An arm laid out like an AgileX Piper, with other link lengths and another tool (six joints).
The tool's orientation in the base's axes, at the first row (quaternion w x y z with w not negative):
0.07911 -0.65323 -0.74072 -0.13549
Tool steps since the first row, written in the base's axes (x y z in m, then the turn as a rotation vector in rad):
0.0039 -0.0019 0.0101 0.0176 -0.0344 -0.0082
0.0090 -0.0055 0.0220 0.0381 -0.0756 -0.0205
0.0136 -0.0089 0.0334 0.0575 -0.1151 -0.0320
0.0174 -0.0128 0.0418 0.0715 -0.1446 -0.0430
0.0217 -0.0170 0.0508 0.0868 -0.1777 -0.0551
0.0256 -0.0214 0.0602 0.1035 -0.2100 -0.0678
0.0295 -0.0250 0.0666 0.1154 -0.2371 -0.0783
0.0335 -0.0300 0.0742 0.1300 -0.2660 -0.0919
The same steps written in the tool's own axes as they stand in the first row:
0.0007 0.0046 -0.0099 -0.0373 0.0128 -0.0016
0.0001 0.0104 -0.0221 -0.0827 0.0274 -0.0012
-0.0004 0.0157 -0.0336 -0.1260 0.0411 -0.0011
-0.0021 0.0199 -0.0426 -0.1591 0.0507 0.0012
-0.0041 0.0245 -0.0522 -0.1960 0.0610 0.0035
-0.0060 0.0288 -0.0622 -0.2325 0.0727 0.0068
-0.0080 0.0329 -0.0692 -0.2629 0.0805 0.0093
-0.0110 0.0371 -0.0777 -0.2962 0.0904 0.0143

